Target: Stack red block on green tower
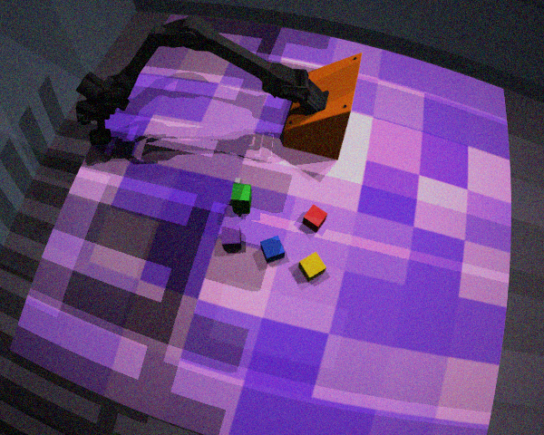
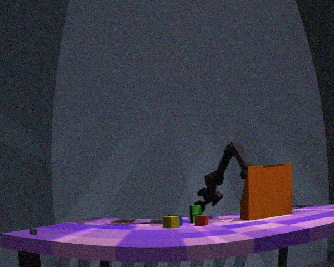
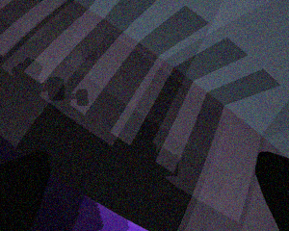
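Now: the red block 14 cm ahead of my gripper tip, 72 cm to the left of it and 2 cm below it. Also, from my gripper tip: yellow block: 26 cm ahead, 74 cm to the left, 2 cm below; then blue block: 24 cm ahead, 64 cm to the left, 2 cm below; then purple block: 24 cm ahead, 54 cm to the left, 2 cm below.
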